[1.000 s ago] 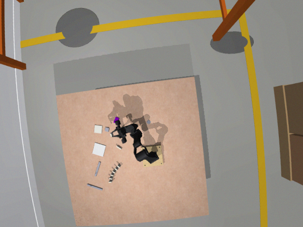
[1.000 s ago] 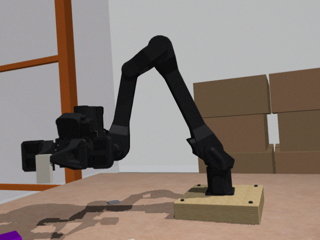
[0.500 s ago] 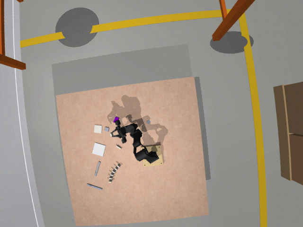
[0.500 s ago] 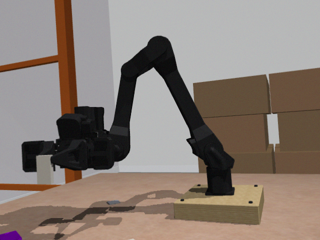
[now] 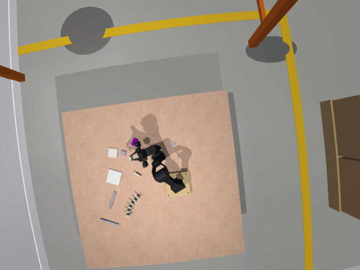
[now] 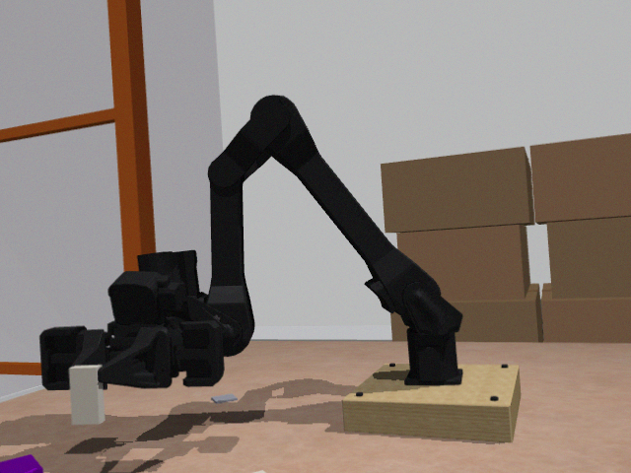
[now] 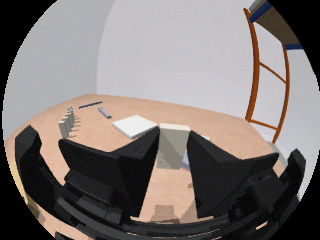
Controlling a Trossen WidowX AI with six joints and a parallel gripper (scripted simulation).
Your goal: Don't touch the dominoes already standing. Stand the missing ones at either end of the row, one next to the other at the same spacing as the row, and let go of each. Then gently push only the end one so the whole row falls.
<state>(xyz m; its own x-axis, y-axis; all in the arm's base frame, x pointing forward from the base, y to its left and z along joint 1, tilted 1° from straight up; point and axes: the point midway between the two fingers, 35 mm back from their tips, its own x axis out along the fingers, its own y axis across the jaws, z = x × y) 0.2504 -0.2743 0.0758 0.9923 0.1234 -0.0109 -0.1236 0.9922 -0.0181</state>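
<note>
My gripper tip is 100 mm to the left of the purple block, 100 mm above it and 30 mm past it. The rest, counted from my gripper tip: small grey tile: 310 mm behind, 100 mm below, 20 mm to the right.
</note>
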